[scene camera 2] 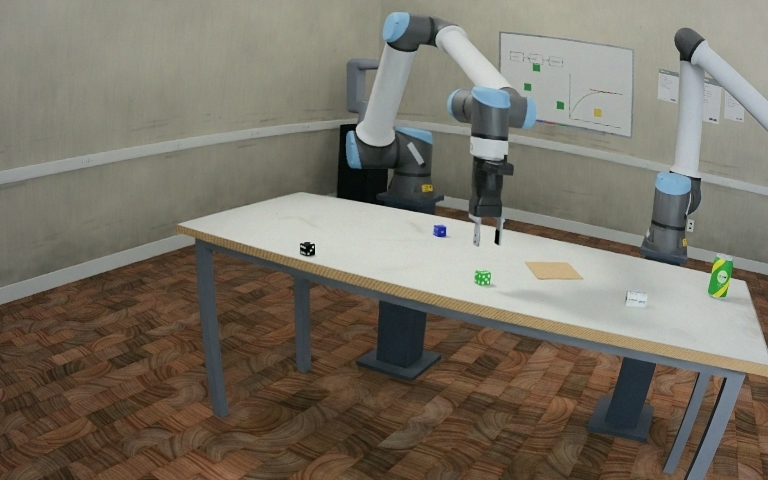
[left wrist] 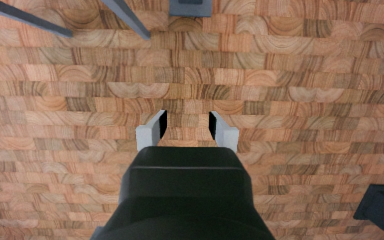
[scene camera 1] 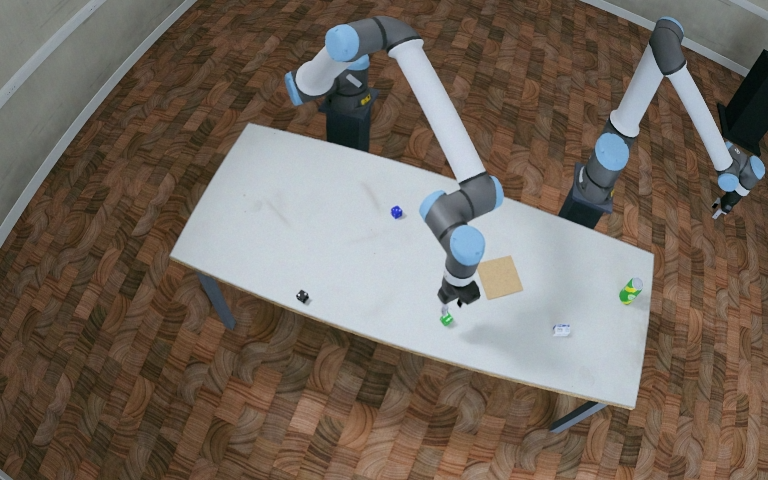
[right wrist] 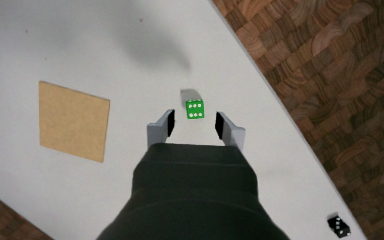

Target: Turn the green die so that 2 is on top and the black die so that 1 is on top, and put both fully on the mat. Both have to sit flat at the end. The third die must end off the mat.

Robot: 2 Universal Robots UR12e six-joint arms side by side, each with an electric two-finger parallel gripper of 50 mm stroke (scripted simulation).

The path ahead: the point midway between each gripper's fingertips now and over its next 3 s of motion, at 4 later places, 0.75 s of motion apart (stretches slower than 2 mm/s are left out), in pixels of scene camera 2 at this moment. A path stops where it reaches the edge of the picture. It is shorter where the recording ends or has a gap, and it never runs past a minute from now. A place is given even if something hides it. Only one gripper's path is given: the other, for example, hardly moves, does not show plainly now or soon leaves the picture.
My right gripper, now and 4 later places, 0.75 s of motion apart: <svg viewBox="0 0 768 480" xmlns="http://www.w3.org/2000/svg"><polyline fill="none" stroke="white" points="486,244 486,247 485,259 484,267 483,268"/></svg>
